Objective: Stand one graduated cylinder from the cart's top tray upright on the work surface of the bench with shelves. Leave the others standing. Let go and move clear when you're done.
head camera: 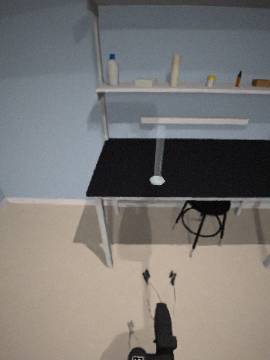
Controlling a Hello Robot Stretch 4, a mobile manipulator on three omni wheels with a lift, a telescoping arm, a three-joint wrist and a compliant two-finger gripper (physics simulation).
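Frame: origin at the robot's base, x back, y right, z up, level; millimetres.
Where they show: hand at its tool point: [159, 274].
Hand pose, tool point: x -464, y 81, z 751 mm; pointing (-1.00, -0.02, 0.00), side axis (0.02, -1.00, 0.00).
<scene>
After its pixels a point has its place.
A clear graduated cylinder [159, 155] {x -939, y 83, z 1072 mm} stands upright on its pale base on the black work surface [220, 167] {x -1133, y 527, z 886 mm} of the bench with shelves, left of its middle and near the front edge. My gripper [159, 276] {x -464, y 82, z 751 mm} is open, with its two dark fingertips wide apart and nothing between them. It is in front of the bench, over the floor, apart from the cylinder and the bench. The cart and its other cylinders do not show in this view.
The shelf [190, 88] above the bench holds a bottle with a blue cap [113, 72] {x -1405, y -212, z 1422 mm}, a cream tube [175, 71] {x -1385, y 184, z 1430 mm} and a yellow-capped jar [211, 81] {x -1397, y 426, z 1377 mm}. A black stool [210, 206] {x -1114, y 543, z 531 mm} stands under the bench. A bench leg [104, 232] {x -856, y -262, z 495 mm} is at the front left.
</scene>
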